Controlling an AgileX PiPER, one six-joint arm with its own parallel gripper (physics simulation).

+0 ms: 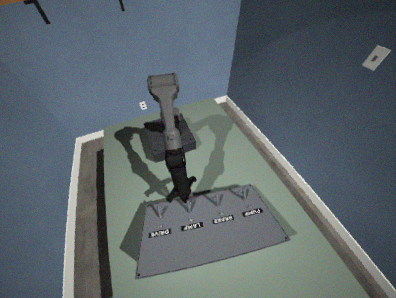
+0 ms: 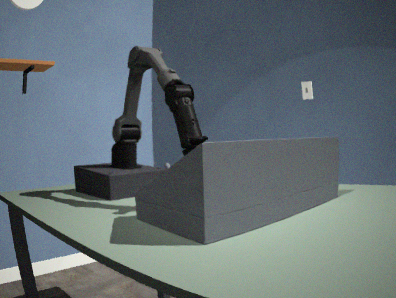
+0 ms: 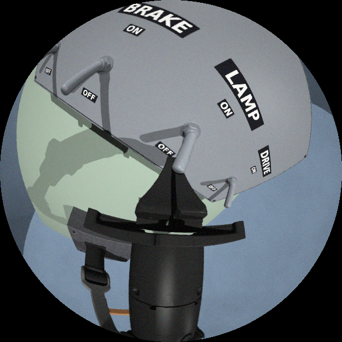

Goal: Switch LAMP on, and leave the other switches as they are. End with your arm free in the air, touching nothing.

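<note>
The grey switch panel (image 1: 200, 255) (image 2: 270, 185) (image 3: 165, 80) carries a row of levers. The LAMP lever (image 1: 189, 205) (image 3: 186, 150) leans toward the panel's lower edge, on its OFF side. The DRIVE lever (image 1: 160, 210) (image 3: 230, 192) and the BRAKE lever (image 1: 216, 200) (image 3: 85, 77) also lean to OFF. The PUMP lever (image 1: 242, 193) leans the same way. My black gripper (image 1: 185, 200) (image 2: 186, 151) (image 3: 171, 162) is shut with nothing between its fingers. Its tips are right at the free end of the LAMP lever, on its lower-edge side; whether they touch is unclear.
The panel stands on a green table (image 1: 125, 175) (image 2: 280, 255). The arm's dark base block (image 1: 155, 145) (image 2: 92, 182) is behind the gripper, across the table from the panel. Blue walls stand beyond the table, and an orange shelf (image 2: 25, 64) hangs on one.
</note>
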